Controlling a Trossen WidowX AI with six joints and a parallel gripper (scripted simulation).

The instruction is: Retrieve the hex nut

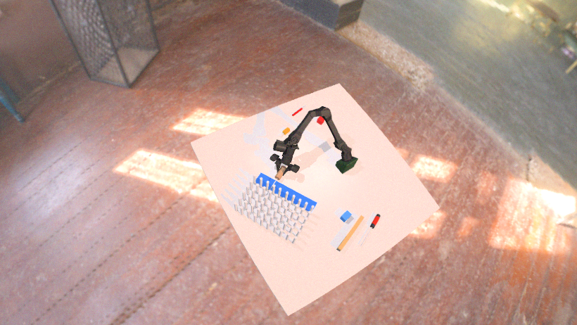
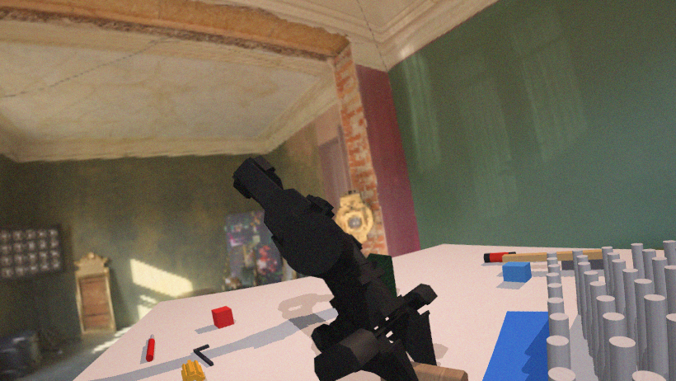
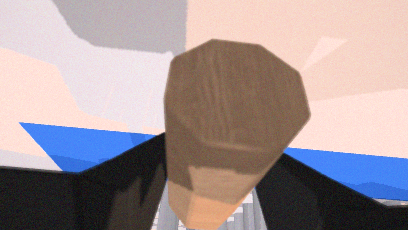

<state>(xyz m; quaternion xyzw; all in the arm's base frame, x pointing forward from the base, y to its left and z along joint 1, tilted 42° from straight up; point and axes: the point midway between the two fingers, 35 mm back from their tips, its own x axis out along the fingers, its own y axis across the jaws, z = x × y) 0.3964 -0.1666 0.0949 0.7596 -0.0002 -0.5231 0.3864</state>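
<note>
Now: gripper tip 110 mm to the right of the blue taped strip, 40 mm short of it and 30 mm above it. Also, from my gripper tip: yellow piece (250 mm to the right, 230 mm behind, 10 mm below); then blue block (460 mm to the left, 160 mm behind, 10 mm below); then allen key (360 mm behind, 240 mm to the right, 20 mm below).
</note>
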